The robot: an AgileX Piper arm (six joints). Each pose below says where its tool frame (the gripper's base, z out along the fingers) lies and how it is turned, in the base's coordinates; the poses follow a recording.
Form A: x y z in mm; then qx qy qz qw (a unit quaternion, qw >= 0).
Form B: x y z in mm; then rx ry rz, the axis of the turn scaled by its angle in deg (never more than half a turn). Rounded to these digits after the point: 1 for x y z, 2 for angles.
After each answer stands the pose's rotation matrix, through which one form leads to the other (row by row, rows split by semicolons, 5 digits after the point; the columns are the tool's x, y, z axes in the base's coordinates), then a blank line. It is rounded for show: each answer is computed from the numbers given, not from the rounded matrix.
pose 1, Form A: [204.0 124.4 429.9 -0.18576 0.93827 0.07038 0.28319]
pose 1, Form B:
[204.0 124.4 429.9 -28.49 143.91 10.79]
-0.77059 -0.38845 0.50527; -0.30872 0.92108 0.23728; -0.55756 0.02686 -0.82970

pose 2, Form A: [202.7 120.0 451.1 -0.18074 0.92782 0.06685 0.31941]
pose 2, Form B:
[202.7 120.0 451.1 -27.23 139.76 10.07]
-0.73062 -0.37809 0.56854; -0.29268 0.92573 0.23951; -0.61687 0.00859 -0.78702

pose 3, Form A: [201.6 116.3 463.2 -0.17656 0.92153 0.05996 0.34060]
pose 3, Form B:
[201.6 116.3 463.2 -26.32 137.39 8.94]
-0.70563 -0.36626 0.60658; -0.28457 0.93046 0.23078; -0.64892 -0.00976 -0.76079

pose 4, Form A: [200.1 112.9 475.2 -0.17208 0.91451 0.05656 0.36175]
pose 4, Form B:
[200.1 112.9 475.2 -25.40 134.96 8.35]
-0.67905 -0.35566 0.64218; -0.27382 0.93438 0.22795; -0.68111 -0.02105 -0.73188

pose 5, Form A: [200.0 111.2 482.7 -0.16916 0.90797 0.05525 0.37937]
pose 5, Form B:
[200.0 111.2 482.7 -24.76 132.88 8.09]
-0.65493 -0.34911 0.67022; -0.26526 0.93666 0.22868; -0.70761 -0.02802 -0.70605

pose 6, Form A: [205.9 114.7 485.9 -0.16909 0.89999 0.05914 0.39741]
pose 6, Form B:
[205.9 114.7 485.9 -24.54 130.61 8.58]
-0.62695 -0.35136 0.69533; -0.25735 0.93582 0.24085; -0.73533 -0.02795 -0.67714

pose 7, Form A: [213.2 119.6 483.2 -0.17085 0.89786 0.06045 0.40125]
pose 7, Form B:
[213.2 119.6 483.2 -24.75 130.06 8.76]
-0.61962 -0.35531 0.69988; -0.25829 0.93431 0.24566; -0.74119 -0.02856 -0.67069

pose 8, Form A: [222.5 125.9 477.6 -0.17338 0.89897 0.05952 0.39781]
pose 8, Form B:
[222.5 125.9 477.6 -25.16 130.43 8.64]
-0.62337 -0.35908 0.69460; -0.26437 0.93279 0.24496; -0.73588 -0.03093 -0.67641

